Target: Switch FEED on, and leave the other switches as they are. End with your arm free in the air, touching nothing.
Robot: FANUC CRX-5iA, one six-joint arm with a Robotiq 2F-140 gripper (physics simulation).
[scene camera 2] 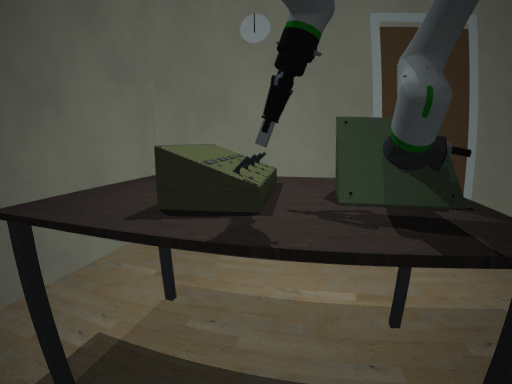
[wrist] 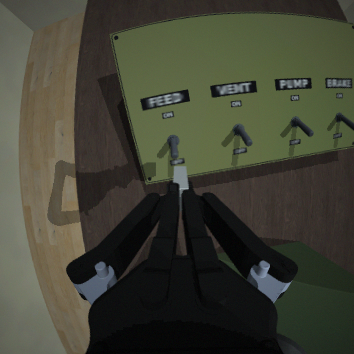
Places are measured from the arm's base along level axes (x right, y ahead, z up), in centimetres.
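Pixels of known places: gripper, fingertip midpoint: (scene camera 2: pixel 260 145) (wrist: pixel 179 175); arm's base, origin of the base link: (scene camera 2: pixel 406 151).
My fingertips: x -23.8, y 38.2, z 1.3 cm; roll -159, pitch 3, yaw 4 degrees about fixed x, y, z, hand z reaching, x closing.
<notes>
For each thing: its top centre in the pictures, then the offset to it from my fingertips. "*": a spot on its surface instead. Level surfaces: height alone.
- VENT switch, middle of its top: (wrist: pixel 247 132) dx +10.2, dy +7.2, dz -2.6 cm
- PUMP switch, middle of its top: (wrist: pixel 310 124) dx +21.8, dy +10.0, dz -2.6 cm
- BRAKE switch, surface spot: (wrist: pixel 345 121) * dx +32.9, dy +12.9, dz -4.7 cm
- dark table, its level: dz -15.4 cm
The yellow-green switch box (scene camera 2: pixel 200 175) (wrist: pixel 225 55) stands on the table with a sloped panel. In the wrist view its FEED switch (wrist: pixel 173 145) is at the left, its lever pointing down toward the OFF label. The VENT switch (wrist: pixel 243 135), PUMP switch (wrist: pixel 302 126) and BRAKE switch (wrist: pixel 345 121) also have their levers tilted toward the OFF side. My gripper (scene camera 2: pixel 264 137) (wrist: pixel 179 175) is shut and empty. Its tips are above the lever side of the box, apart from the levers, and in the wrist view they show just below the FEED lever and its OFF label.
A green wedge-shaped block (scene camera 2: pixel 362 165) (wrist: pixel 305 280) stands on the dark table (scene camera 2: pixel 100 200) (wrist: pixel 125 215), to the right of the box in the scene view, with the arm's base joint in front of it. A door (scene camera 2: pixel 456 90) and a round clock (scene camera 2: pixel 255 28) are at the back wall.
</notes>
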